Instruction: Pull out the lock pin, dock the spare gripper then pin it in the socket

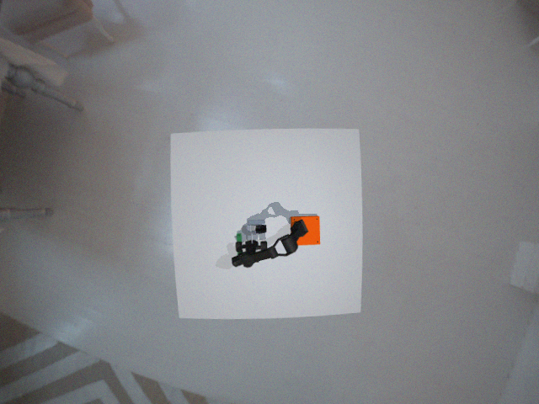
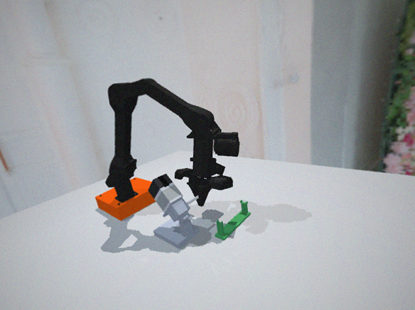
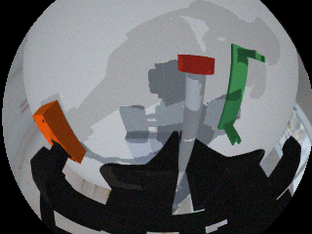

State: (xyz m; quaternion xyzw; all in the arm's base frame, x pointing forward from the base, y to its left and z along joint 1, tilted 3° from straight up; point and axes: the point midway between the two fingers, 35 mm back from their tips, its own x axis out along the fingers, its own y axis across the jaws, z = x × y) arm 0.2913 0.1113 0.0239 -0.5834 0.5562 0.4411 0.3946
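Right now the grey mount is 8 cm to the right of my gripper tip. The rest, counted from my gripper tip: green cradle (9 cm ahead, 4 cm to the left, 3 cm below); then spare gripper (3 cm behind, 9 cm to the right, 6 cm above).
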